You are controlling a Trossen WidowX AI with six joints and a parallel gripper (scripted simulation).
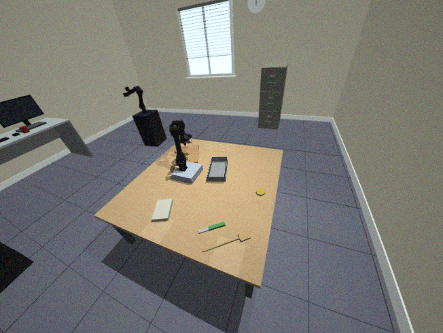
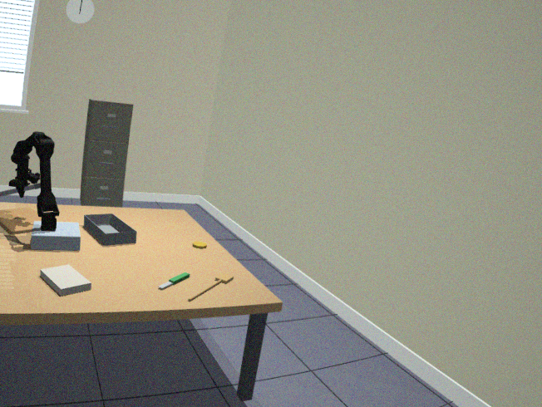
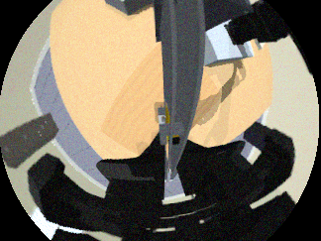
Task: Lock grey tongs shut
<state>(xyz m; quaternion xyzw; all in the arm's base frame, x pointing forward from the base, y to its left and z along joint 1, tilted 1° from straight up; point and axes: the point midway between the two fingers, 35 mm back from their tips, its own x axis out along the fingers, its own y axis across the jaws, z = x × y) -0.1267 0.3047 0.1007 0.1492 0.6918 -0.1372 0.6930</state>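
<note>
Now: gripper tip 12 cm above the wooden board. Also, from my gripper tip: roasting tin 43 cm ahead, 19 cm to the right, 9 cm below; then yellow disc 85 cm ahead, 38 cm to the right, 11 cm below; then white block 73 cm to the right, 17 cm ahead, 11 cm below.
</note>
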